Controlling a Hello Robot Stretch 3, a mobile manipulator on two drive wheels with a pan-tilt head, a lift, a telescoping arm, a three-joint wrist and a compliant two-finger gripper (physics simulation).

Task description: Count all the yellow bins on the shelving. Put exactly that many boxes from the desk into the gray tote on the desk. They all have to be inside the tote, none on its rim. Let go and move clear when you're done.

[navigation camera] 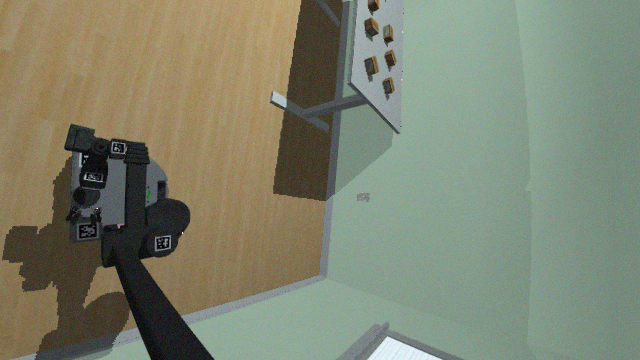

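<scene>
Several small brown boxes stand spread out on the grey desk at the top of the view, right of centre. The desk's far part runs out of the top edge. The gray tote and the shelving with yellow bins do not show. My gripper is at the left, drawn in over my base, far from the desk. Its two fingertips stand apart and it is open, with no box between them.
The desk's leg and long foot stand on the wooden floor. A green wall with an outlet runs behind the desk and meets another wall at a corner. A window shows at the bottom. My mast crosses the lower left.
</scene>
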